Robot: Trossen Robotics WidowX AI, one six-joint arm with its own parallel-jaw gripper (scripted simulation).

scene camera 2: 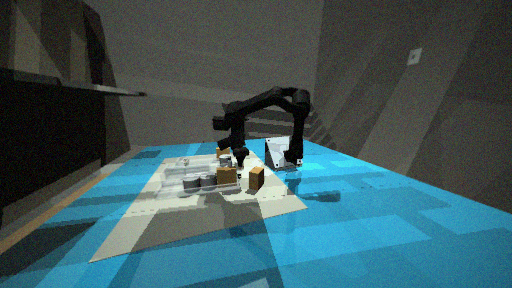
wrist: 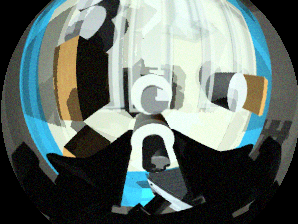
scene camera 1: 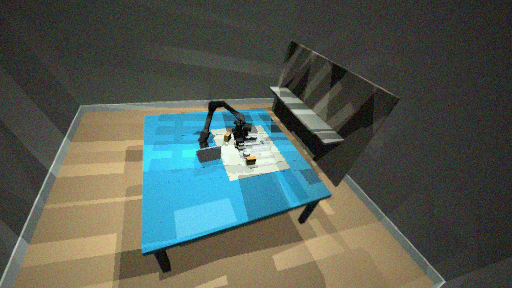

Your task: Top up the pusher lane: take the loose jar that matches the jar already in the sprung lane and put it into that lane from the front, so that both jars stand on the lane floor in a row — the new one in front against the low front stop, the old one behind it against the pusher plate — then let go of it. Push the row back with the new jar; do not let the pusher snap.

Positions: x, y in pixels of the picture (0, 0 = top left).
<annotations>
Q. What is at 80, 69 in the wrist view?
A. A brown box.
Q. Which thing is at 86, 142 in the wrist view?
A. A brown box.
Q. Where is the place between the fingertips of the gripper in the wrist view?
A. At 151, 132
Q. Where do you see a brown box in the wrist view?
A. At 256, 91
</annotations>
